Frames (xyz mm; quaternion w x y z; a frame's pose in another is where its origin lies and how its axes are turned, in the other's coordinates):
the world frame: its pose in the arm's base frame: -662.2 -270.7 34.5 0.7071 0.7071 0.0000 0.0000
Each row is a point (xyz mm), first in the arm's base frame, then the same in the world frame.
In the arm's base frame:
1: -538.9 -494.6 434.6
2: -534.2 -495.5 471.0
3: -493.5 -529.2 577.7
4: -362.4 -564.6 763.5
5: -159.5 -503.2 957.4
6: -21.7 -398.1 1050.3
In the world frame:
1: 123.3 400.1 223.9
2: 128.0 436.5 224.8
3: 168.7 543.2 258.5
4: 299.8 729.0 293.9
5: 502.7 922.9 232.5
6: 640.5 1015.8 127.4

